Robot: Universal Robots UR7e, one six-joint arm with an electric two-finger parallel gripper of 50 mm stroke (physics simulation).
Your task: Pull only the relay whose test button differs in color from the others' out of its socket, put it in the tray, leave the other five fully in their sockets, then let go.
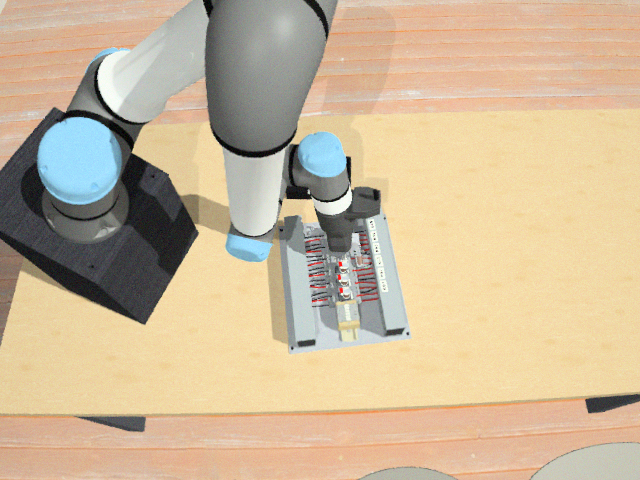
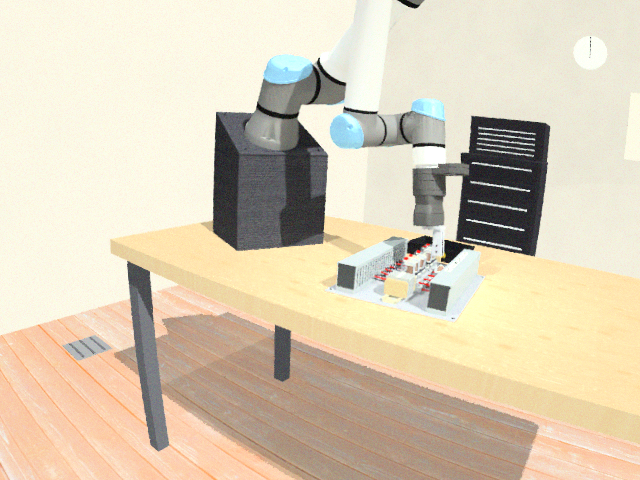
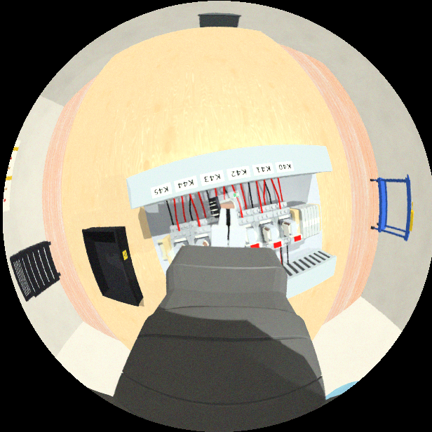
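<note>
My gripper is shut and empty, its fingertips low over the middle of the relay row. A relay with a copper coil and black contact side lies tipped over, out of its socket, on the wires beside the fingertips, near labels K42 and K43. Its test button is not clear. Three upright relays with red buttons, one of them nearest the fingers, stand toward K40. Relays toward K45 are partly hidden by my gripper. The black tray stands past the K45 end and holds no visible relay.
The grey panel has two raised wire ducts, a labelled one and a slotted one. Red and black wires run along both sides of the row. Beige terminal blocks stand at the K40 end.
</note>
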